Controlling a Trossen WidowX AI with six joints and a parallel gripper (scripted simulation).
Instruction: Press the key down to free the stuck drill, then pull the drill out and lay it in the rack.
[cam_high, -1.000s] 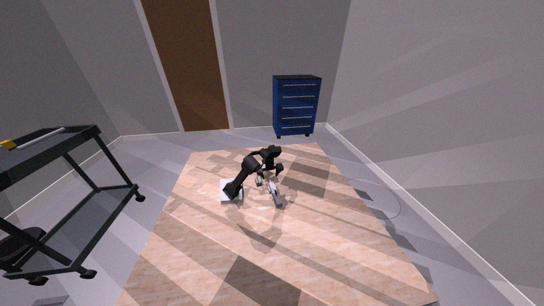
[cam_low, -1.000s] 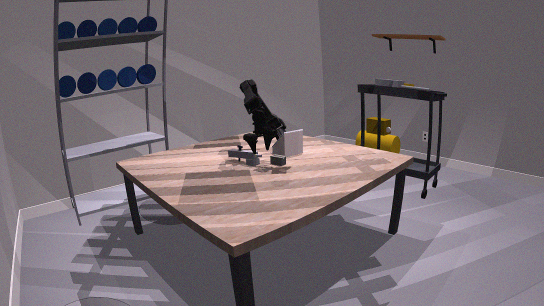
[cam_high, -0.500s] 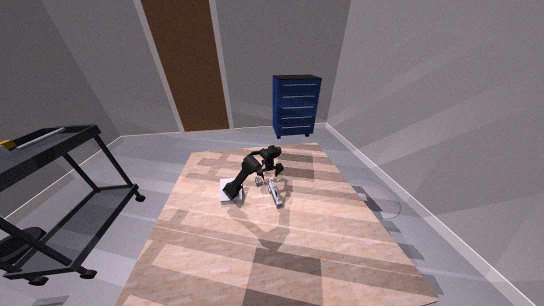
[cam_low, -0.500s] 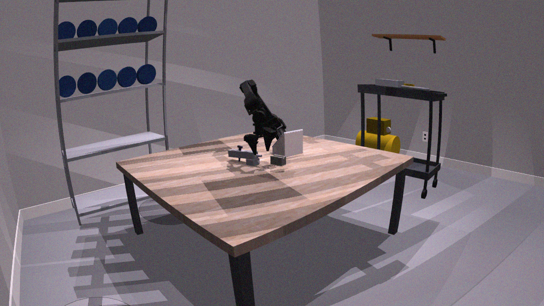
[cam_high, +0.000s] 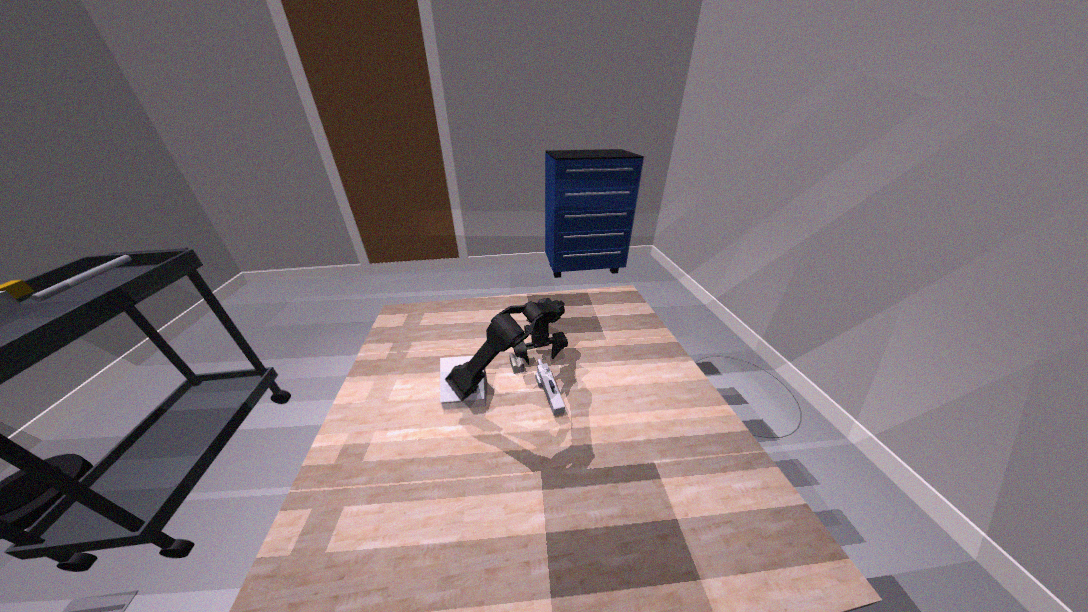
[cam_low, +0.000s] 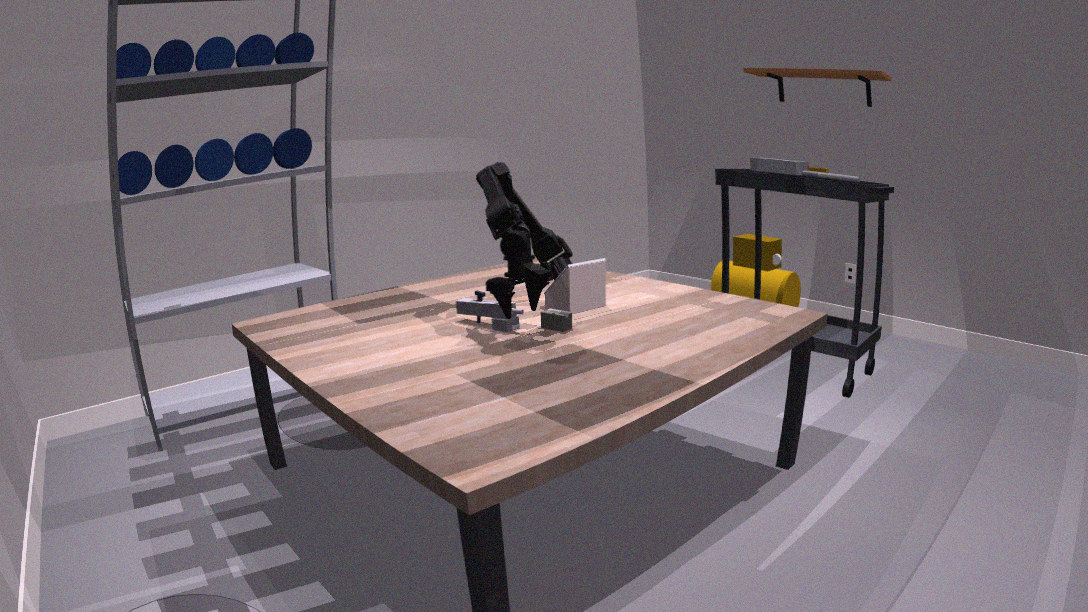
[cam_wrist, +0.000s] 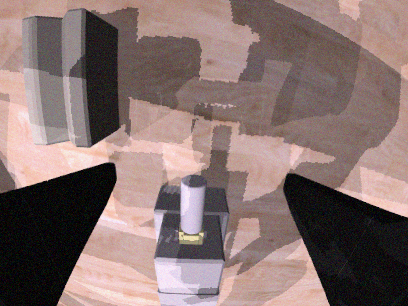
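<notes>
Now: gripper tip 1 cm short of the drill and 6 cm to the left of it. The rest, counted from my gripper tip: long grey fixture 1 cm ahead, 12 cm to the right, 1 cm below; then grey rack 9 cm behind, 3 cm to the left, 3 cm below; then black key 2 cm ahead, 14 cm to the right, 1 cm above.
</notes>
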